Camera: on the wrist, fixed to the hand. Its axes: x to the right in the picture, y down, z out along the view.
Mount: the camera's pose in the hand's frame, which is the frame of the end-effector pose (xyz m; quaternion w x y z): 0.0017 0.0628 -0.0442 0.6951 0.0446 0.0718 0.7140
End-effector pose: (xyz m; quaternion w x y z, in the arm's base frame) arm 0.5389 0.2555 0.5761 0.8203 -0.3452 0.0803 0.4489
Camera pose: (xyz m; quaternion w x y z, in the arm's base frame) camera 0.4980 0.2510 0.5112 0.2593 -0.1782 0.3812 0.8693
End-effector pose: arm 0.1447 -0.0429 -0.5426 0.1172 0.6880 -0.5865 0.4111
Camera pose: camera 0.0690 -0.0335 -0.5335 0.2006 -0.0352 0.8721 -0.4450
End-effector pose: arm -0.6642 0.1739 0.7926 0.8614 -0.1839 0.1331 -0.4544
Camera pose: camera -0.6347 0.1964 0.7254 0.9218 0.0382 0.2654 0.2800
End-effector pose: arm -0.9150 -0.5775 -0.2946 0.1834 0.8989 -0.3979 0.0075
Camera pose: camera -0.9531 -0.6026 -0.2328 0.1106 0.3483 -0.9048 0.2184
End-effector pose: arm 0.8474 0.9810 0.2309 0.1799 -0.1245 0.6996 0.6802
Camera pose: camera 0.8159 0.9398 0.2876 0.4053 -0.3721 -0.6184 -0.5611
